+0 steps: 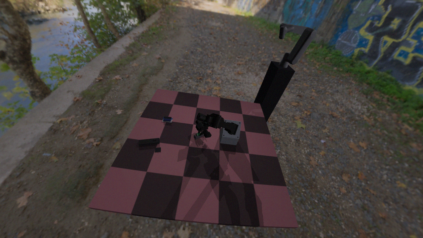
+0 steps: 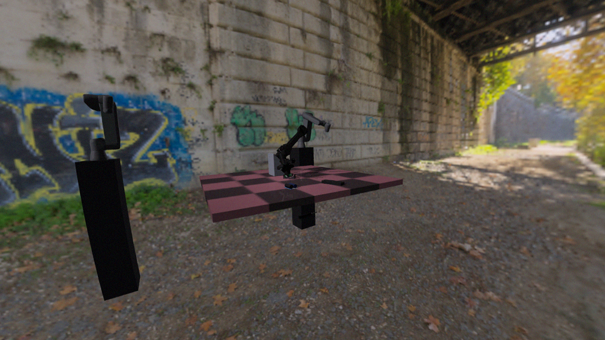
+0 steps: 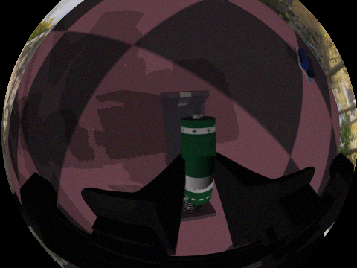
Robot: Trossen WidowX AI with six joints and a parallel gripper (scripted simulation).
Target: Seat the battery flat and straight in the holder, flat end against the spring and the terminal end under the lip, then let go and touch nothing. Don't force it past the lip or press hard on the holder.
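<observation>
The battery is 10 mm above my gripper tip. The rest, counted from my gripper tip: long black bar (410 mm ahead, 100 mm to the left); small black block (320 mm ahead, 170 mm to the left, 10 mm below).
</observation>
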